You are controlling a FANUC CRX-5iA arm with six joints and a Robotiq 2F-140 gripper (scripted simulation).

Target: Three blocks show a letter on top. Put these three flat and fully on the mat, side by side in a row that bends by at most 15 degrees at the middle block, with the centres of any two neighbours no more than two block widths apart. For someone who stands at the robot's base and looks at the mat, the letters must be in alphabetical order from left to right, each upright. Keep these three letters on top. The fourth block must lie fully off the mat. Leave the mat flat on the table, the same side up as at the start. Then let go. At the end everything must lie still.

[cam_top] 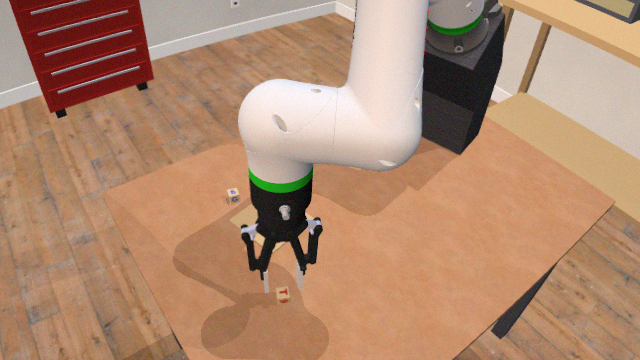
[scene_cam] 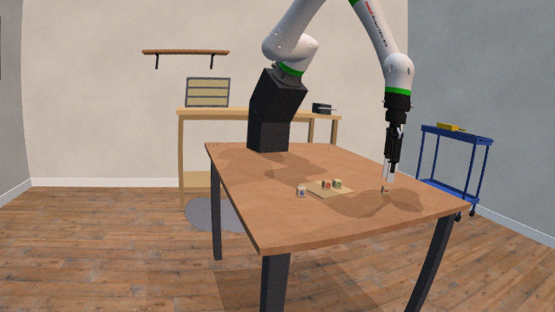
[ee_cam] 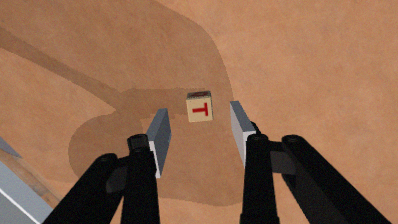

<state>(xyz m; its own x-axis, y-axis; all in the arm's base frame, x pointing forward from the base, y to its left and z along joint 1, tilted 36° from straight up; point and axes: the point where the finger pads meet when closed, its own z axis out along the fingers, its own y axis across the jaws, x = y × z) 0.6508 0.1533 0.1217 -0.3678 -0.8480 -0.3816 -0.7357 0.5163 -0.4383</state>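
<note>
The tan mat is 19 cm to the right of my hand, 9 cm behind it and 8 cm below it.
</note>
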